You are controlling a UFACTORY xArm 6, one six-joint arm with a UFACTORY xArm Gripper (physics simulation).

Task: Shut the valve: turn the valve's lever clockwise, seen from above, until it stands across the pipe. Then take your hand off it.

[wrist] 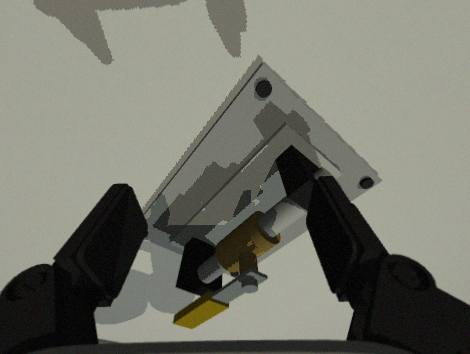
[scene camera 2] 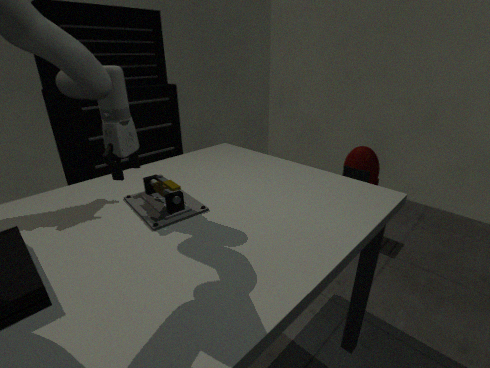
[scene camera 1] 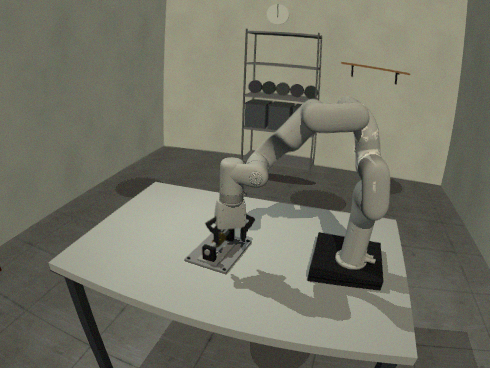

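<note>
The valve has a brass body (wrist: 242, 245) on a grey pipe (wrist: 282, 217) held between two black brackets, on a flat grey plate (scene camera 1: 227, 265) (scene camera 2: 195, 209) (wrist: 235, 107). Its lever has a yellow grip (scene camera 2: 172, 185) (wrist: 201, 312) and lies along the pipe, its free end near one bracket (wrist: 190, 270). My gripper (scene camera 1: 229, 239) (scene camera 2: 126, 171) (wrist: 224, 202) points down and is open and empty. In the wrist view its fingers stand wide apart on either side of the valve, with the grip low between them. In scene camera 1 the fingers partly hide the lever.
The white table (scene camera 1: 125, 235) (scene camera 2: 300, 215) carries the valve plate and the black arm base (scene camera 1: 320, 257) (scene camera 2: 22, 280). Arm shadows fall on the table around the plate. A shelf rack (scene camera 1: 282, 34) stands beyond the table.
</note>
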